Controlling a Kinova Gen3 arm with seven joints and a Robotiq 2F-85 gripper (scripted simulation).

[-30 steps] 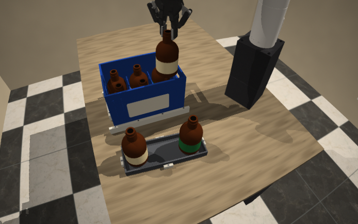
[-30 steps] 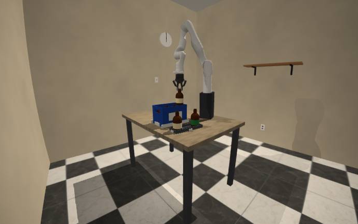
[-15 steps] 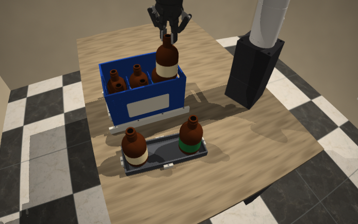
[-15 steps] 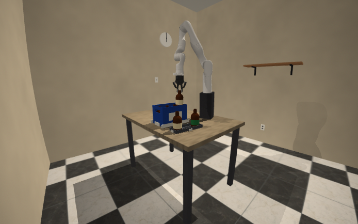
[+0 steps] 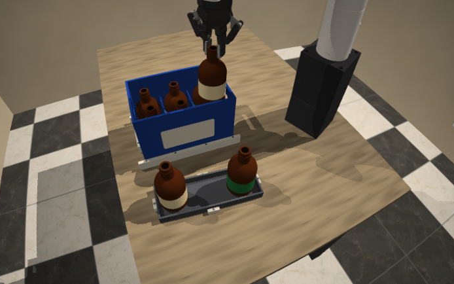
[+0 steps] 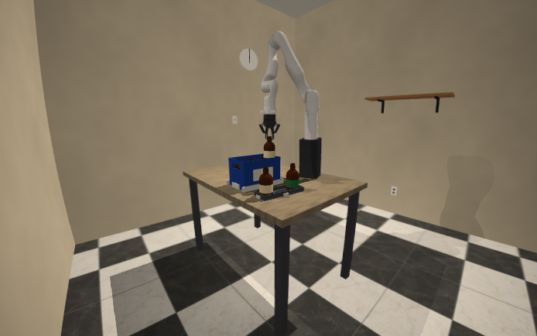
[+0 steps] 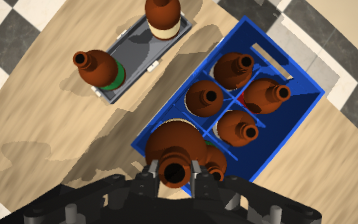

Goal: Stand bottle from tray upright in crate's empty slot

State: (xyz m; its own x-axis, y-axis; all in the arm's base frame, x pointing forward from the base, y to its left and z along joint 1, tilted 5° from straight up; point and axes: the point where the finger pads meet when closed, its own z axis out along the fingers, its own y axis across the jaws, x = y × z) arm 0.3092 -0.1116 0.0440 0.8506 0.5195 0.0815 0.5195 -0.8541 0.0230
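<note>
The blue crate is 220 mm below my hand, 90 mm ahead of it and 50 mm to the right of it. From my hand the other things lie so: dark grey tray: 290 mm below, 190 mm to the left, 120 mm ahead.
</note>
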